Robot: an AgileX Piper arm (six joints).
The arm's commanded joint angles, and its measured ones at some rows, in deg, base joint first. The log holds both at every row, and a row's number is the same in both.
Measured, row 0:
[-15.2, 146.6, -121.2, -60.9, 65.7, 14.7]
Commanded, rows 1 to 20:
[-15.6, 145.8, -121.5, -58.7, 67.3, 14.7]
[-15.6, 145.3, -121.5, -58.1, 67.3, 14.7]
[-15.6, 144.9, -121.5, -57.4, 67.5, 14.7]
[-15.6, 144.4, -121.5, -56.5, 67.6, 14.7]
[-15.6, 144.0, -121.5, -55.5, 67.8, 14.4]
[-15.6, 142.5, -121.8, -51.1, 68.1, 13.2]
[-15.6, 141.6, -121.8, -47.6, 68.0, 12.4]
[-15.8, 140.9, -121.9, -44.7, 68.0, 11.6]
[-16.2, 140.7, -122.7, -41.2, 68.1, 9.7]
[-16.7, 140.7, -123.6, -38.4, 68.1, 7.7]
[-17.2, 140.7, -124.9, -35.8, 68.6, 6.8]
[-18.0, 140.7, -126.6, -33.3, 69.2, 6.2]
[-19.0, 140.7, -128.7, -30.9, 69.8, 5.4]
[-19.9, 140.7, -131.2, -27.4, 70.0, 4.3]
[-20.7, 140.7, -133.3, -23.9, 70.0, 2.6]
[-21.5, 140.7, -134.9, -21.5, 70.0, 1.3]
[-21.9, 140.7, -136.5, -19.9, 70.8, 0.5]
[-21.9, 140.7, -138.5, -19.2, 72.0, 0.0]
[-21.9, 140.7, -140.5, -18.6, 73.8, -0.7]
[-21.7, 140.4, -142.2, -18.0, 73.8, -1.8]
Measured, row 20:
[-21.7, 141.1, -139.8, -19.1, 69.5, 0.0]
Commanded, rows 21 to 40:
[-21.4, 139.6, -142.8, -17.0, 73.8, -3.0]
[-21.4, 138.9, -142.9, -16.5, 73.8, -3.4]
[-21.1, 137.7, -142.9, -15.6, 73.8, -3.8]
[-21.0, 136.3, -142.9, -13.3, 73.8, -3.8]
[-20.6, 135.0, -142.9, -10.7, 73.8, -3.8]
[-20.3, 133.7, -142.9, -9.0, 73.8, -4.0]
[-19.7, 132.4, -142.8, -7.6, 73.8, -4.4]
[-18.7, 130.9, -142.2, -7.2, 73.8, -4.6]
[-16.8, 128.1, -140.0, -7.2, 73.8, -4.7]
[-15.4, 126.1, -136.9, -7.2, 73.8, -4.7]
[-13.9, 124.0, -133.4, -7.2, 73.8, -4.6]
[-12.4, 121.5, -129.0, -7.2, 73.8, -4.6]
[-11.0, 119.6, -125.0, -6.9, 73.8, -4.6]
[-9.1, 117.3, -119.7, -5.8, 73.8, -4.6]
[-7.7, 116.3, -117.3, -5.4, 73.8, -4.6]
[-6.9, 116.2, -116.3, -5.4, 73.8, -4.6]
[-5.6, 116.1, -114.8, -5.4, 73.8, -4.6]
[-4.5, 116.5, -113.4, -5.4, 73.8, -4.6]
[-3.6, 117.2, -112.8, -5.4, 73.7, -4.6]
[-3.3, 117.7, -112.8, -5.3, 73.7, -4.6]
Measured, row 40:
[-4.2, 116.8, -113.7, -5.8, 69.8, -4.2]
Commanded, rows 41 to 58:
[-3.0, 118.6, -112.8, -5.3, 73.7, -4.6]
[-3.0, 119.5, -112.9, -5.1, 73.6, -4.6]
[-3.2, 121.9, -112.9, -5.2, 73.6, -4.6]
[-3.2, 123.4, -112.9, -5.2, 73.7, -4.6]
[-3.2, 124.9, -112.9, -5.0, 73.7, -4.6]
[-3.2, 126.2, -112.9, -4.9, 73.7, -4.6]
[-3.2, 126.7, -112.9, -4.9, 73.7, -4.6]
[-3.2, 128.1, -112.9, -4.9, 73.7, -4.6]
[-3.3, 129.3, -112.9, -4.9, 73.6, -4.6]
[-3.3, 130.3, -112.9, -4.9, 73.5, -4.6]
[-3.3, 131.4, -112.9, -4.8, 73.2, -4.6]
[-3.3, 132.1, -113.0, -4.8, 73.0, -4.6]
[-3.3, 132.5, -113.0, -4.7, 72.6, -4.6]
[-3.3, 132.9, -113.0, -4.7, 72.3, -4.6]
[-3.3, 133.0, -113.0, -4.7, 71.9, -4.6]
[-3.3, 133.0, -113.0, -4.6, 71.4, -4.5]
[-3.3, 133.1, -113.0, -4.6, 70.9, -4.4]
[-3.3, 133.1, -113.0, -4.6, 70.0, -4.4]
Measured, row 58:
[-3.0, 132.7, -113.2, -4.5, 69.8, -4.2]
